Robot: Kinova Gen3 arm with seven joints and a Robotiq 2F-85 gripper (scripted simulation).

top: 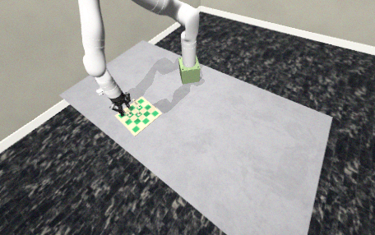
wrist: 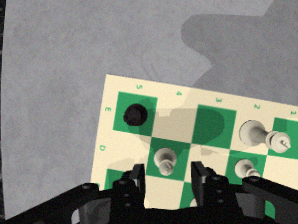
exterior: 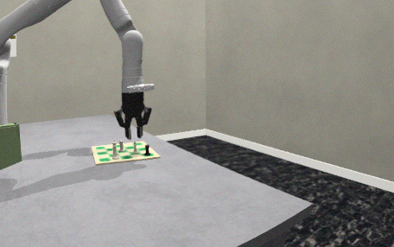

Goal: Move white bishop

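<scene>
The black piece is 2 cm ahead of my hand, 5 cm to the right of it and 5 cm below it. From my hand the other things lie so: crowned white chess piece: 9 cm behind, 1 cm to the right, 4 cm below.
</scene>
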